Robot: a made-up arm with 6 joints.
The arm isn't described. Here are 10 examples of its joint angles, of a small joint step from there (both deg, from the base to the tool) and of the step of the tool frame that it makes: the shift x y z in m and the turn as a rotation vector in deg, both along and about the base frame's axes.
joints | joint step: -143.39 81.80 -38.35 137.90 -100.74 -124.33 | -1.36 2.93 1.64 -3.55 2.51 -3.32
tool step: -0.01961 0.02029 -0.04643 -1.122 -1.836 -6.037
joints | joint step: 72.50 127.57 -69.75 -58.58 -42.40 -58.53 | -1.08 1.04 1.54 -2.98 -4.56 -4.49
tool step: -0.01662 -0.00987 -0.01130 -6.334 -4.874 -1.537
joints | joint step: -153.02 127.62 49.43 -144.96 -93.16 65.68 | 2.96 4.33 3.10 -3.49 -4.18 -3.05
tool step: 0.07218 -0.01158 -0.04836 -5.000 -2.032 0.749
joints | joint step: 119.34 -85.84 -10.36 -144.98 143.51 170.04 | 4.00 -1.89 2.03 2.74 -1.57 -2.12
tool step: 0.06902 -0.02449 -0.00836 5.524 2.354 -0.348
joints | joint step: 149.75 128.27 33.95 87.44 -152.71 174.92 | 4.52 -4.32 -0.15 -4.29 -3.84 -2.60
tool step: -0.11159 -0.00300 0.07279 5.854 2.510 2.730
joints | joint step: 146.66 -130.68 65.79 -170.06 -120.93 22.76 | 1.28 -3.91 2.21 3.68 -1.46 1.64
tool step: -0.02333 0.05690 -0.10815 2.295 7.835 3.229
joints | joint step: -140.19 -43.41 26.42 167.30 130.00 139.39 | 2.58 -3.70 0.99 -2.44 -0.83 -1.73
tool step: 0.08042 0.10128 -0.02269 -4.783 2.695 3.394
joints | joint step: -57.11 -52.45 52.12 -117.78 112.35 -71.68 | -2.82 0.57 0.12 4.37 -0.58 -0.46
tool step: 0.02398 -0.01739 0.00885 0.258 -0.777 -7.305
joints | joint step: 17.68 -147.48 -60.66 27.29 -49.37 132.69 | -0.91 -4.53 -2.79 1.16 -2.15 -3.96
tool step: 0.02249 0.01900 -0.03818 3.962 -0.098 0.302
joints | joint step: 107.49 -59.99 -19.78 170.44 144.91 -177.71 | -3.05 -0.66 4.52 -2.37 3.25 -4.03
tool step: 0.00399 -0.05041 0.04848 1.419 0.763 -4.882
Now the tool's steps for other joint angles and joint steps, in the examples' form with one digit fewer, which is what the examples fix.
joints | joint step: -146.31 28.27 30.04 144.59 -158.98 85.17 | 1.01 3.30 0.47 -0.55 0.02 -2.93
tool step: -0.0290 -0.0438 -0.0618 3.07 -0.62 1.86
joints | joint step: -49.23 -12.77 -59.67 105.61 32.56 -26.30 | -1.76 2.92 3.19 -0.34 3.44 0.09
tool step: 0.0165 -0.0496 0.0126 2.13 -1.62 0.33
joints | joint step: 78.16 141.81 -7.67 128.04 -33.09 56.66 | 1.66 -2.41 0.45 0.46 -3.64 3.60
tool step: 0.0079 0.0526 -0.0023 3.57 0.03 6.97
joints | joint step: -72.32 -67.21 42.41 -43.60 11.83 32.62 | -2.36 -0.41 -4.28 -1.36 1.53 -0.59
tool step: 0.0523 -0.0349 -0.0013 2.67 0.43 -0.22
